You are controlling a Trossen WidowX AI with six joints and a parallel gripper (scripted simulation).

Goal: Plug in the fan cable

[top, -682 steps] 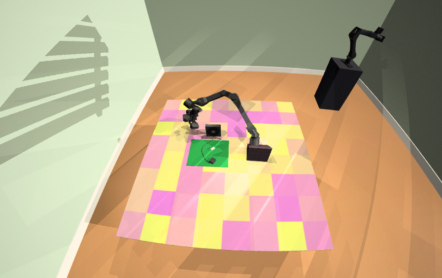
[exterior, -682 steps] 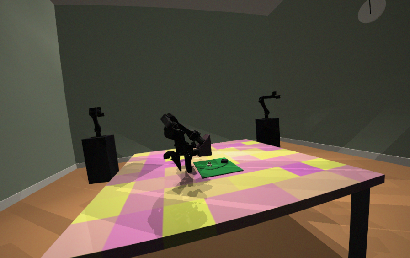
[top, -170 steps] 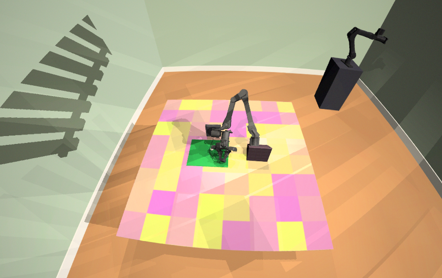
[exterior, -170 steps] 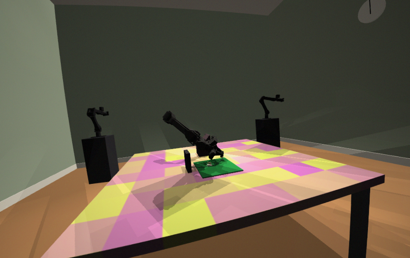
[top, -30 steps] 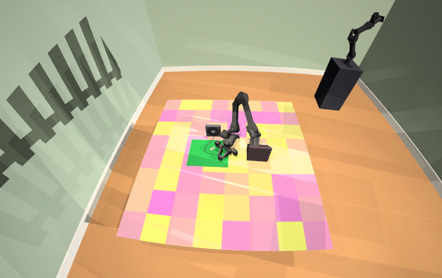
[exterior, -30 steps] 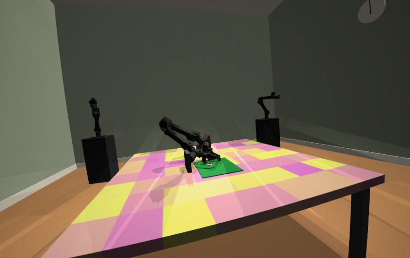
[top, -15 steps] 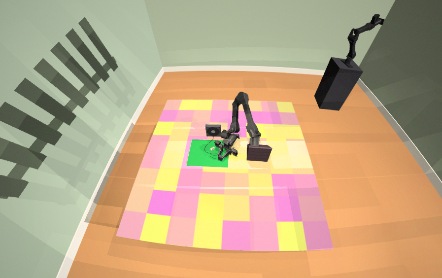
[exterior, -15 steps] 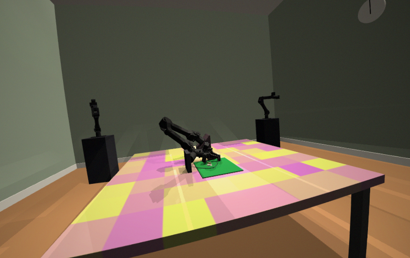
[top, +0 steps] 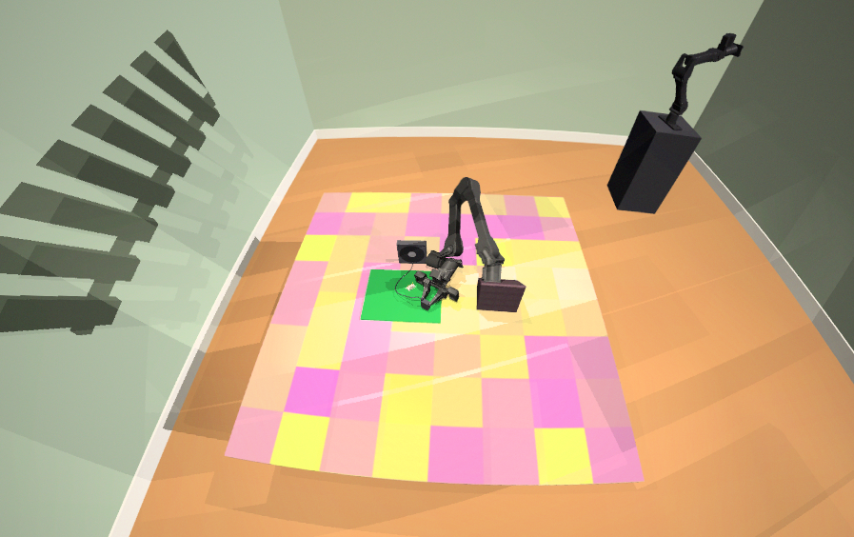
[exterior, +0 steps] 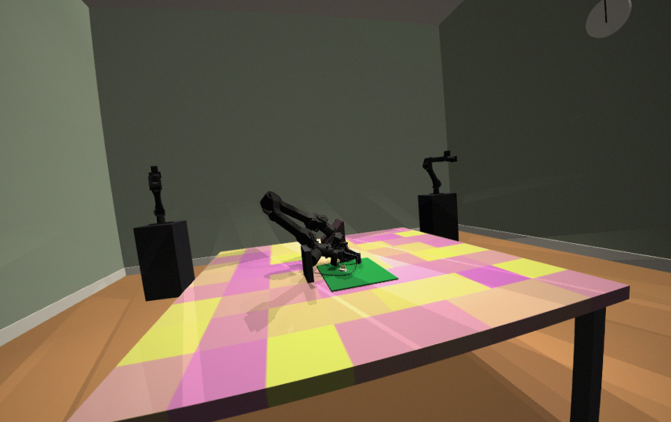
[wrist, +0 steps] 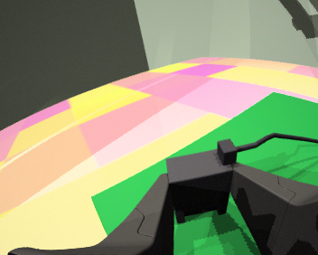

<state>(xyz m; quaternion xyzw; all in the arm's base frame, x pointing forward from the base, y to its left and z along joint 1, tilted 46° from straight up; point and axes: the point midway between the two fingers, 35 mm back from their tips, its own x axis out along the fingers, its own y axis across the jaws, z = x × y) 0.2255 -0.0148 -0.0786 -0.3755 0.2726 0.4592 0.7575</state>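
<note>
My gripper tip is 1 cm above the dark plug. The rest, counted from my gripper tip: green board (10 cm ahead, 5 cm to the right, 5 cm below); then black fan (22 cm to the right, 8 cm ahead, 3 cm above).
</note>
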